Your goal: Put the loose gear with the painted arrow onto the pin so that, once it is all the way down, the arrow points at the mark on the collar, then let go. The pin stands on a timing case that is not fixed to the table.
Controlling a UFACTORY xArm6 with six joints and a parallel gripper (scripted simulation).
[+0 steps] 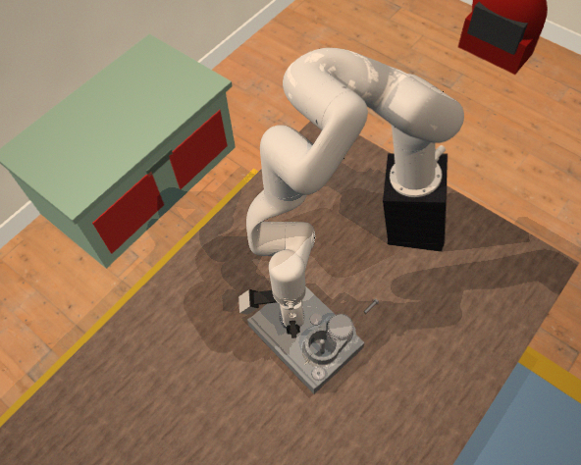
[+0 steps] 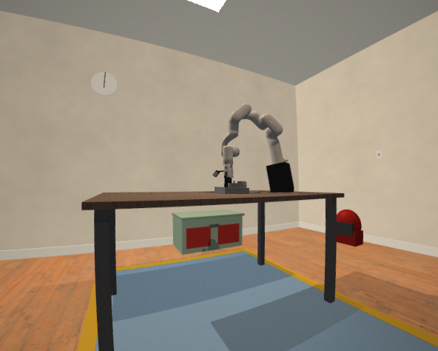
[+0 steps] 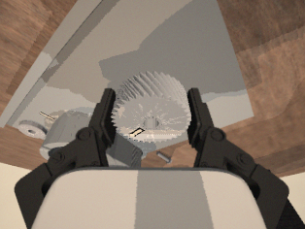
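Right now my hand is 4 cm past the disc, 4 cm to the right of it and 2 cm above it. Round my hand: bolt (18 cm behind, 12 cm to the left, 5 cm below); grey gear (right at my hand).
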